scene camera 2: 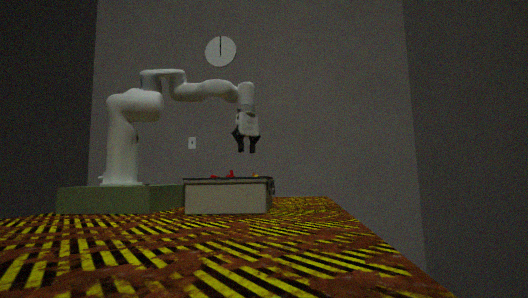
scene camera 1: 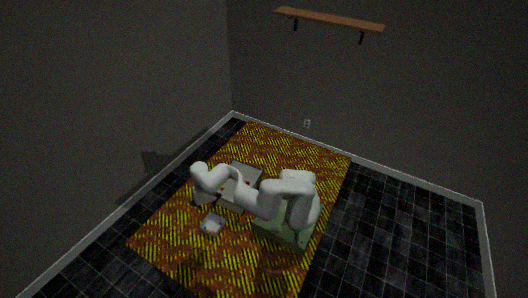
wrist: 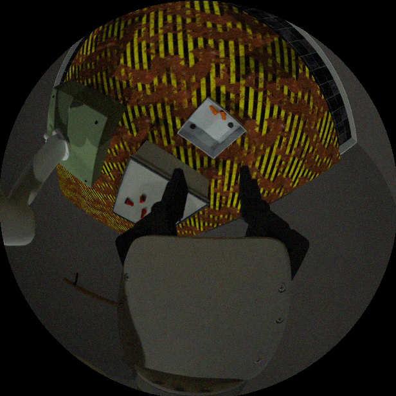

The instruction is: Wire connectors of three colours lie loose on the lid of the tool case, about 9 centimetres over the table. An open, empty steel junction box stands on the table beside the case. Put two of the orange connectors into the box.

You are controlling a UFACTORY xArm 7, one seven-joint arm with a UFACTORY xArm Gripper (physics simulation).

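Frame: origin at the arm's base, x back, y left, z down, level; millimetres.
Where they show: gripper, fingertip midpoint: (scene camera 2: 246, 152) (scene camera 1: 207, 208); arm's base, link origin: (scene camera 2: 121, 185).
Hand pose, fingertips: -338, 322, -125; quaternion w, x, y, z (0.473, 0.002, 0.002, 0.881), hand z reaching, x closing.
Note:
Each offset is from my fingertips to the top centre of the thing, as dx, dy, dz. "*": to the spot under its first point.
The open steel box {-8, -14, +167} (scene camera 1: 212, 219) (wrist: 213, 147) stands on the table. Two orange connectors (wrist: 213, 109) (wrist: 223, 115) lie side by side on its floor in the wrist view. The tool case {-60, -285, +110} (scene camera 1: 251, 171) (scene camera 2: 225, 199) (wrist: 150, 181) stands beside the box. Red connectors (wrist: 129, 202) (wrist: 143, 198) {-52, -307, +86} (scene camera 2: 231, 174) lie on its lid, and a yellow one {* -80, -185, +100} (scene camera 1: 222, 188) (scene camera 2: 255, 175) also lies there. My gripper (scene camera 2: 246, 151) (wrist: 211, 177) is partly open and empty, well above the lid's height. The arm and fingers hide part of the lid. The box does not show in scene camera 2.
The arm's green base block (scene camera 1: 280, 227) (scene camera 2: 105, 200) (wrist: 82, 120) stands on the striped table beside the case. A wooden shelf (scene camera 1: 327, 19) is fixed high on the wall. A round clock (scene camera 2: 220, 51) hangs behind the arm.

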